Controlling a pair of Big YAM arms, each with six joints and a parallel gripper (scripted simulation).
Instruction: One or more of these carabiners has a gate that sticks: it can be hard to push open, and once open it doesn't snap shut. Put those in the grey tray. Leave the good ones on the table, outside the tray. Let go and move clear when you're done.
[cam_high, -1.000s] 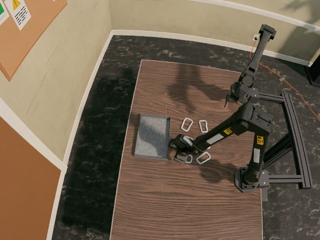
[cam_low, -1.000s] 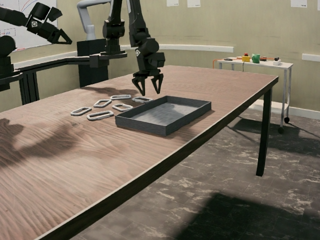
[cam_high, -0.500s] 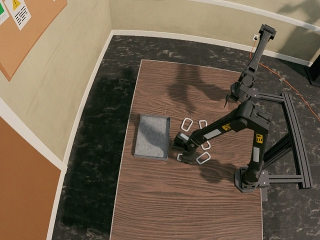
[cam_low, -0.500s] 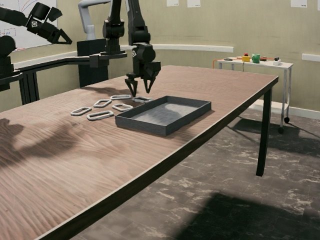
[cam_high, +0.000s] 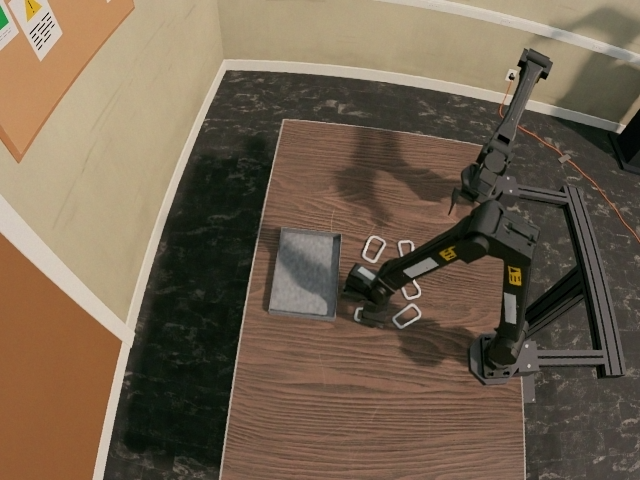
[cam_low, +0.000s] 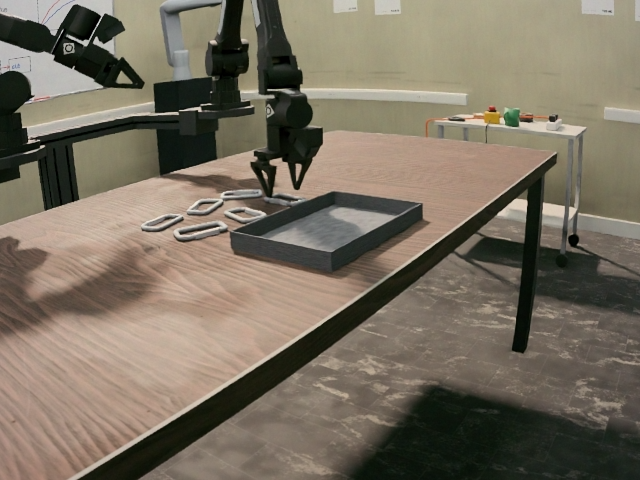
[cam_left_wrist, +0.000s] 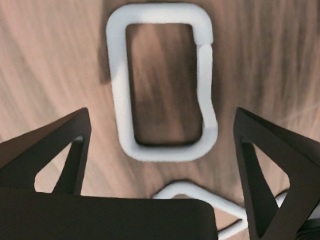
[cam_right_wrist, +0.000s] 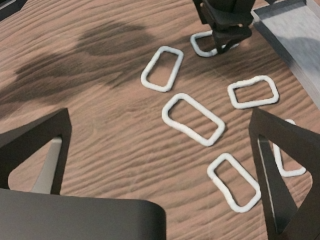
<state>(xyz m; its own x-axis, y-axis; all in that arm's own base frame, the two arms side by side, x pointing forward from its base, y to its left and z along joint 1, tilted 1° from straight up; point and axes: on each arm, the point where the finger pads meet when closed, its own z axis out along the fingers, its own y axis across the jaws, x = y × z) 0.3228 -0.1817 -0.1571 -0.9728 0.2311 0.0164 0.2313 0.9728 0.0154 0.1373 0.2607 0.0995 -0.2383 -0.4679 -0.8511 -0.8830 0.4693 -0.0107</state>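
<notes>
Now: left hand 220 mm short of the grey tray, 120 mm to the left of it and 10 mm above it.
</notes>
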